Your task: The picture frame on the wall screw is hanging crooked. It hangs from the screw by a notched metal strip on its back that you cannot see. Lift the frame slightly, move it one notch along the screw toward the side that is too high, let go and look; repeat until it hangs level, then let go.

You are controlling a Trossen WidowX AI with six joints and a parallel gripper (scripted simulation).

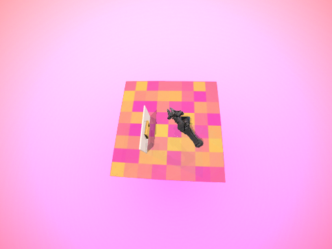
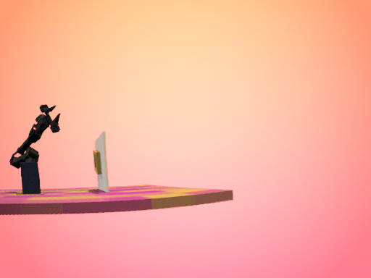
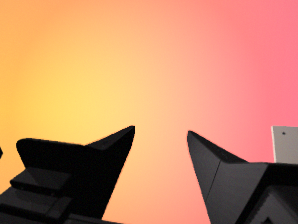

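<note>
The gold picture frame lies 260 mm ahead of my gripper tip, 110 mm to the left of it and 290 mm below it. The rest, counted from my gripper tip: wall panel (270 mm ahead, 120 mm to the left, 310 mm below).
</note>
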